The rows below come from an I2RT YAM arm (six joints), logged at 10 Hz.
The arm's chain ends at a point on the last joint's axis. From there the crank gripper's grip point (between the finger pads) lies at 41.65 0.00 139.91 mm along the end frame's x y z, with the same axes.
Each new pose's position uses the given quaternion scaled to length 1; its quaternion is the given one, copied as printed.
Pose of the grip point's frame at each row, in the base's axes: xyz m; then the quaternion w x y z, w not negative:
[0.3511 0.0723 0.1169 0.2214 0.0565 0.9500 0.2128]
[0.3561 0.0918 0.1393 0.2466 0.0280 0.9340 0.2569]
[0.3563 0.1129 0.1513 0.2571 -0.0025 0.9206 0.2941]
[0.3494 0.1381 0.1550 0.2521 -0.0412 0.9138 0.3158]
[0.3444 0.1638 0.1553 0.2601 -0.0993 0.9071 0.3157]
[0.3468 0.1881 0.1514 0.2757 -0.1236 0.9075 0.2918]
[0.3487 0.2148 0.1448 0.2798 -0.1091 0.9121 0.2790]
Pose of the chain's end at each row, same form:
[0.3262 0.0108 0.2469 0.2214 0.0565 0.9500 0.2128]
[0.3262 0.0191 0.2623 0.2466 0.0280 0.9340 0.2569]
[0.3264 0.0309 0.2683 0.2571 -0.0025 0.9206 0.2941]
[0.3248 0.0509 0.2695 0.2521 -0.0412 0.9138 0.3158]
[0.3223 0.0771 0.2707 0.2601 -0.0993 0.9071 0.3157]
[0.3209 0.1071 0.2701 0.2757 -0.1236 0.9075 0.2918]
[0.3199 0.1368 0.2648 0.2798 -0.1091 0.9121 0.2790]

